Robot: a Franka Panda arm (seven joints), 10 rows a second.
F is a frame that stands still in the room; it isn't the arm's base.
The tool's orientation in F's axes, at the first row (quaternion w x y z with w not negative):
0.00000, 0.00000, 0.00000, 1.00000
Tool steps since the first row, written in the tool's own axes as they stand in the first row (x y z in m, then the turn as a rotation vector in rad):
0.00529, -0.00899, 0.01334, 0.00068, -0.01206, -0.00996
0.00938, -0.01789, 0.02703, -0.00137, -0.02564, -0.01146
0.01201, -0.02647, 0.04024, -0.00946, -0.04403, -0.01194
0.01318, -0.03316, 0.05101, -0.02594, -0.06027, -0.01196
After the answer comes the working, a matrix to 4 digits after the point.
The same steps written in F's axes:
-0.00529, 0.00899, 0.01334, -0.00068, 0.01206, -0.00996
-0.00938, 0.01789, 0.02703, 0.00137, 0.02564, -0.01146
-0.01201, 0.02647, 0.04024, 0.00946, 0.04403, -0.01194
-0.01318, 0.03316, 0.05101, 0.02594, 0.06027, -0.01196

The tool's axes in the first row as the columns of a matrix, in F's axes (rounded; the answer above uses it unrounded):
-1.0000, 0.0000, 0.0000
0.0000, -1.0000, 0.0000
0.0000, 0.0000, 1.0000

